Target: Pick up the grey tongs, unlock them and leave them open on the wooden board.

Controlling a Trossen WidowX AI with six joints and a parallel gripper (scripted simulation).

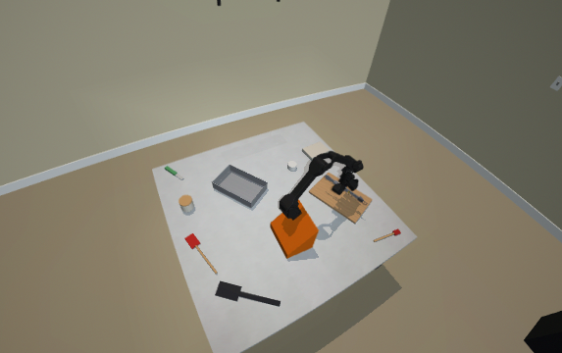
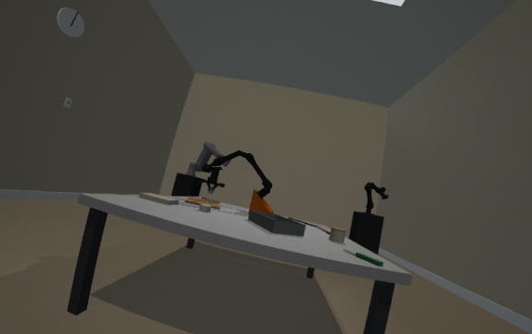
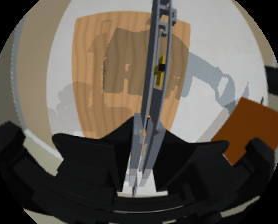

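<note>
My gripper tip is now 70 mm above the wooden board, 30 mm to the left of it and 10 mm short of it. The rest, counted from my gripper tip: beige slab (450 mm ahead, 100 mm to the right, 70 mm below); red-tipped brush (370 mm behind, 150 mm to the right, 80 mm below); white puck (370 mm ahead, 150 mm to the left, 60 mm below).
</note>
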